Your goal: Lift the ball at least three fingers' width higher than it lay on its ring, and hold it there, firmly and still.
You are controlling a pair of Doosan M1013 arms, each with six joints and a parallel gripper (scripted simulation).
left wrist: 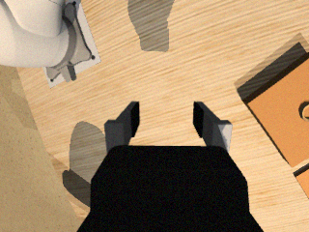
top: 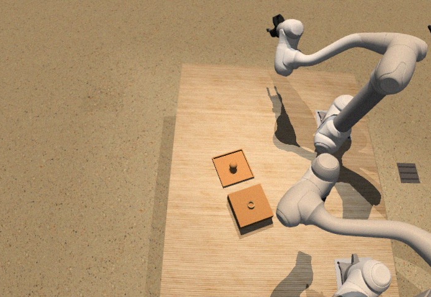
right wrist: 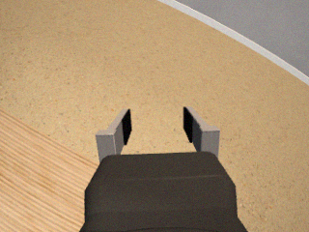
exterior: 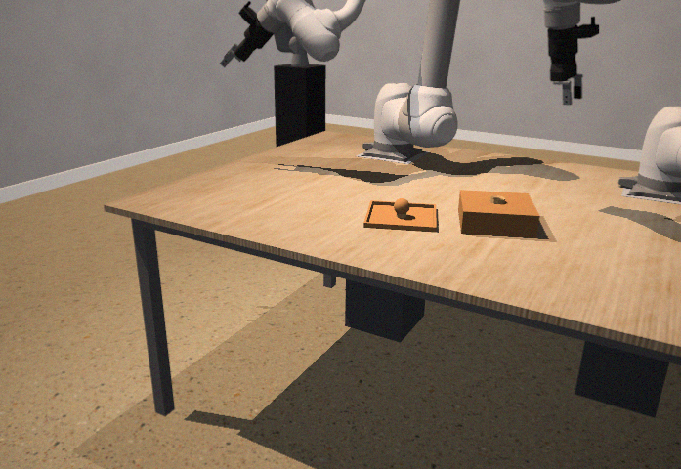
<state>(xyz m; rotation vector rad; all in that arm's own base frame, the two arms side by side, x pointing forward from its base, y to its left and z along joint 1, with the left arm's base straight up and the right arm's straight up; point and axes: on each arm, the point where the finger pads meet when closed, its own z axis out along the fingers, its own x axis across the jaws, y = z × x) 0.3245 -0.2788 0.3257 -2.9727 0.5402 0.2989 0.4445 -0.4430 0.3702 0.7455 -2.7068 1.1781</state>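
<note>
The orange ball is 35 cm to the right of my left hand, 33 cm ahead of it and 29 cm below it. The rest, counted from my left hand: shallow orange tray: 35 cm to the right, 33 cm ahead, 32 cm below; then orange box: 28 cm below, 24 cm ahead, 12 cm to the right.
</note>
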